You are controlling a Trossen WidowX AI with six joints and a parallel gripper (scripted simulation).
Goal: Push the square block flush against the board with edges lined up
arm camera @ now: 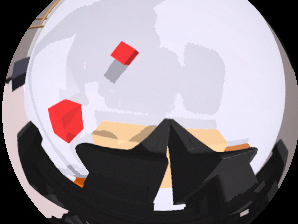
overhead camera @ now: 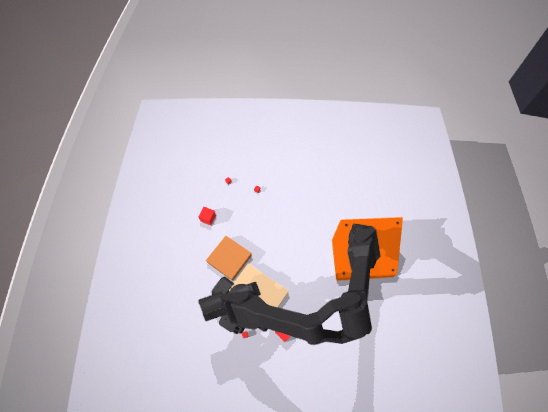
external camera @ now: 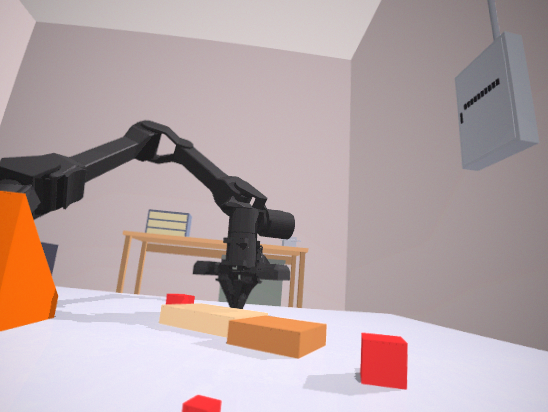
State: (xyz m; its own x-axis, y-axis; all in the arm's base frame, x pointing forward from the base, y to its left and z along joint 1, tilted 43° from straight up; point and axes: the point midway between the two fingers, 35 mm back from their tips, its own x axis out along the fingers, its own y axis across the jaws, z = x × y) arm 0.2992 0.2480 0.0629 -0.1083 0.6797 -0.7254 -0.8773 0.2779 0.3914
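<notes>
My gripper tip is now 30 mm past the board and 60 mm to the left of it. From my gripper tip the other things lie so: square block: 70 mm ahead, 150 mm to the right.
</notes>
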